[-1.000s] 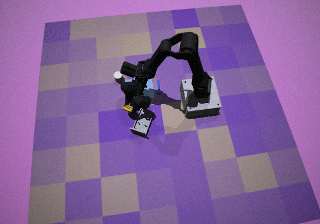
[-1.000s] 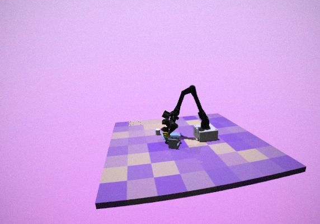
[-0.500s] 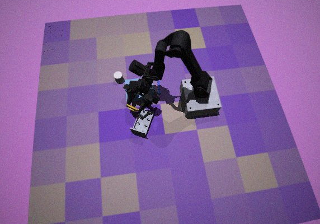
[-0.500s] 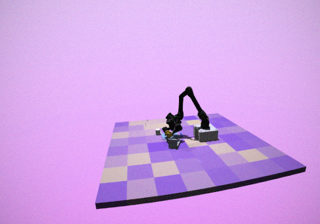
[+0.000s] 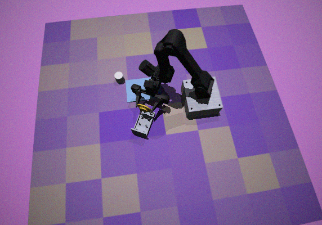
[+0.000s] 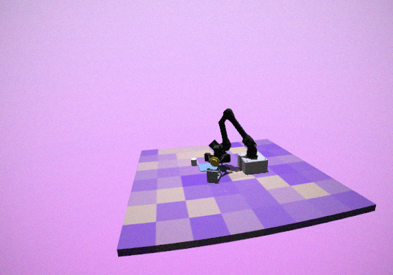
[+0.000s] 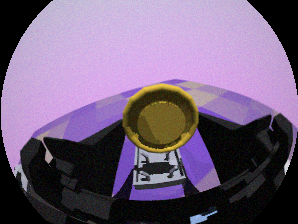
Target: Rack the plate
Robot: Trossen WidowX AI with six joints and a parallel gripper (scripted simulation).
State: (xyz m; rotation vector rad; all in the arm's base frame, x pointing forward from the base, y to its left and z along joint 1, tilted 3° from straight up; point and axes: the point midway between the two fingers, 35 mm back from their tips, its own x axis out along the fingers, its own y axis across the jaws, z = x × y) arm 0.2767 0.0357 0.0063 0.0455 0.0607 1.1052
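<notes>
Right now the grey dish rack is 4 cm to the left of my gripper tip and 7 cm below it. The rest, counted from my gripper tip: blue spoon 9 cm behind, 15 cm to the right, 9 cm below; then white cup 12 cm ahead, 22 cm to the right, 7 cm below; then yellow plate 1 cm to the right.
</notes>
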